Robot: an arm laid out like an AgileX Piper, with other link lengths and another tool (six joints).
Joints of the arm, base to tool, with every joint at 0 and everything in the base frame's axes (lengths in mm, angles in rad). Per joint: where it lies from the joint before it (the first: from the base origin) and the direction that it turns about. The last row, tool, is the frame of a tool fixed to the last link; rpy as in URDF.
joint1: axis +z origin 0 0 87.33
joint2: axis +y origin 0 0 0
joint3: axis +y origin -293.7 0 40.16
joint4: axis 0.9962 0 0.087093 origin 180.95 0 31.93
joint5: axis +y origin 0 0 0
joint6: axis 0.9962 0 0.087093 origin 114.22 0 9.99
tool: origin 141.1 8 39.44 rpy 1.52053 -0.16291 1.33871
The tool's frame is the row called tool.
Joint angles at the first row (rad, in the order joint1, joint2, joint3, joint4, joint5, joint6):
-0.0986 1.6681 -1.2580 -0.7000 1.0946 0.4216
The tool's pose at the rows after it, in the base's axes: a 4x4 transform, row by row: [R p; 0 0 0 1], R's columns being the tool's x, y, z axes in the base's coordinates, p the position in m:
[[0.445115 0.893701 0.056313 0.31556], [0.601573 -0.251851 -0.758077 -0.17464], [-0.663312 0.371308 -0.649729 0.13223], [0 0 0 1]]
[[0.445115 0.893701 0.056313 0.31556], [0.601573 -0.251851 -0.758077 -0.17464], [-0.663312 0.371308 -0.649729 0.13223], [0 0 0 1]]
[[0.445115 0.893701 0.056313 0.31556], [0.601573 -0.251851 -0.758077 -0.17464], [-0.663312 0.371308 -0.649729 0.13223], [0 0 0 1]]
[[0.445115 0.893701 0.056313 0.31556], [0.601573 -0.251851 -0.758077 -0.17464], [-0.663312 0.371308 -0.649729 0.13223], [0 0 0 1]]
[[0.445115 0.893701 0.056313 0.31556], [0.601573 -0.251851 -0.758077 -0.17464], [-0.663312 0.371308 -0.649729 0.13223], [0 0 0 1]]
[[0.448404 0.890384 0.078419 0.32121], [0.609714 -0.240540 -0.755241 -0.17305], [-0.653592 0.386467 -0.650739 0.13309], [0 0 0 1]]
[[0.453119 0.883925 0.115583 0.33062], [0.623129 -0.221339 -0.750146 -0.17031], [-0.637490 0.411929 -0.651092 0.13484], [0 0 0 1]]
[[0.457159 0.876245 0.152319 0.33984], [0.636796 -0.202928 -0.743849 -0.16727], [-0.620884 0.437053 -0.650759 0.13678], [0 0 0 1]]
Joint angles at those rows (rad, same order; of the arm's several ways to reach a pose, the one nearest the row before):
-0.0986 1.6681 -1.2580 -0.7001 1.0946 0.4216
-0.0986 1.6681 -1.2580 -0.7001 1.0946 0.4216
-0.0986 1.6681 -1.2580 -0.7001 1.0946 0.4216
-0.0986 1.6681 -1.2580 -0.7001 1.0946 0.4216
-0.0986 1.6681 -1.2580 -0.7001 1.0946 0.4216
-0.0986 1.6681 -1.2580 -0.7000 1.0718 0.4216
-0.0986 1.6681 -1.2580 -0.7007 1.0336 0.4215
-0.0986 1.6681 -1.2580 -0.7007 0.9955 0.4216

